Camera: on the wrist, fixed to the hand. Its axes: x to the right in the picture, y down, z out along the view.
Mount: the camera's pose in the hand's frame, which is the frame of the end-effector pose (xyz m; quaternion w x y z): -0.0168 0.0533 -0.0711 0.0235 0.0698 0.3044 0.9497
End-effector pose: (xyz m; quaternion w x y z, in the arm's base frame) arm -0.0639 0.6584 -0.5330 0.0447 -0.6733 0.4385 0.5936
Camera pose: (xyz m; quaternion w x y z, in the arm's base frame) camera -0.0427 0.5935 -0.4737 0.6492 -0.2231 -0.7048 0.1792
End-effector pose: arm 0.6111 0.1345 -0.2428 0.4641 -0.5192 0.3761 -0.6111
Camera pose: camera 0.5511 0.1338 -0.3104 0.5131 0.5634 0.6006 0.2421
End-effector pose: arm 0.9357 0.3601 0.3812 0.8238 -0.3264 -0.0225 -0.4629
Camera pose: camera 0.9487 0.3520 0.2921 0.4886 0.1694 0.5279 0.6737
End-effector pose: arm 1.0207 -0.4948 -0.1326 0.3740 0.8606 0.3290 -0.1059
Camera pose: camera 1.0378 -0.4791 -0.0452 0.0509 -0.3910 0.7031 -0.5917
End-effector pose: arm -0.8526 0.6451 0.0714 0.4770 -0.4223 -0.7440 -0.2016
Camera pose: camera -0.7673 0.6178 0.0841 0.4586 -0.6218 0.5147 0.3716
